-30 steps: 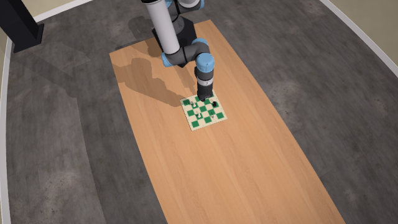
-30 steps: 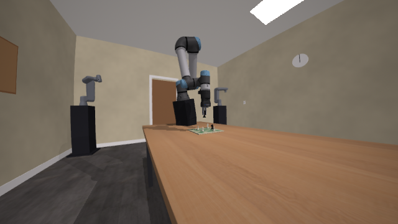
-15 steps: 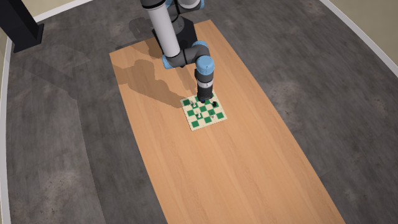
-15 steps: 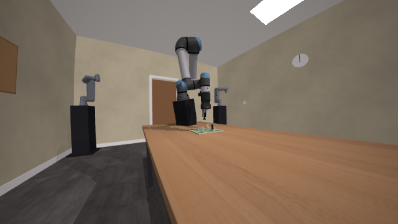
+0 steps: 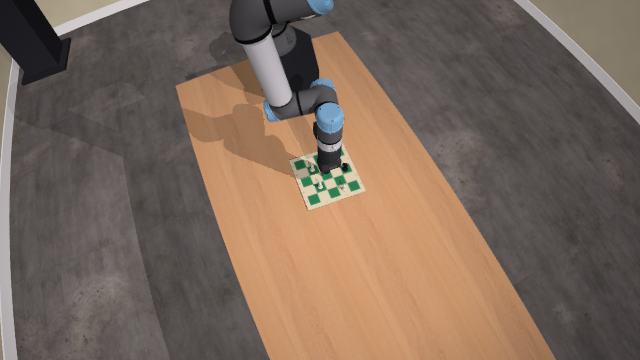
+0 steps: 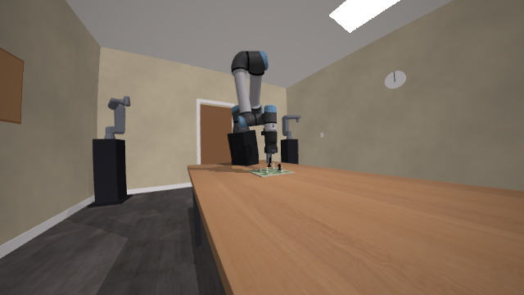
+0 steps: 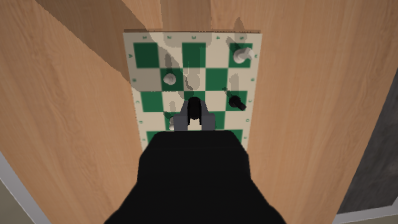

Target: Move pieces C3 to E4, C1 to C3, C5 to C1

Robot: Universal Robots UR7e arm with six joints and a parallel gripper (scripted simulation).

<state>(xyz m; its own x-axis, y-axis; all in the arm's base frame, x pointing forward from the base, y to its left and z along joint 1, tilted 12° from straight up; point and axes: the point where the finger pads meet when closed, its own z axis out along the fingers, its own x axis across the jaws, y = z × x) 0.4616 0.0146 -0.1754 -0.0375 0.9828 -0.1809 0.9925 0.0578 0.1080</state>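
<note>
The green-and-cream chessboard is 70 mm below my hand.
</note>
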